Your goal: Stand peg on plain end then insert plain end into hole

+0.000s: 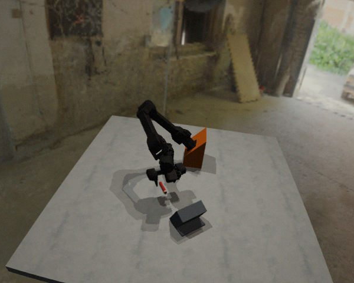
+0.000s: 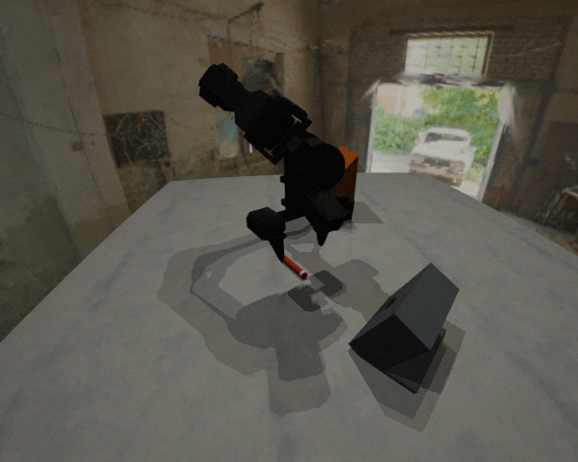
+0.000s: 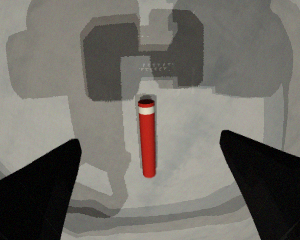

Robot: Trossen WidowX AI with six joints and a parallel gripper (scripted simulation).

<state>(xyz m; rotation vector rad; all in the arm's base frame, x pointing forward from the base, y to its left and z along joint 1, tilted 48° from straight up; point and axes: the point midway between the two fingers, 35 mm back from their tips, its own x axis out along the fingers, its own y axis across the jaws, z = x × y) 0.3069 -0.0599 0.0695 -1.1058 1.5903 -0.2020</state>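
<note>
The red peg lies 5 cm below my gripper tip, 1 cm to the right of it and 1 cm behind it. Also, from my gripper tip: dark grey sloped panel: 16 cm ahead, 14 cm to the left, 1 cm below.
</note>
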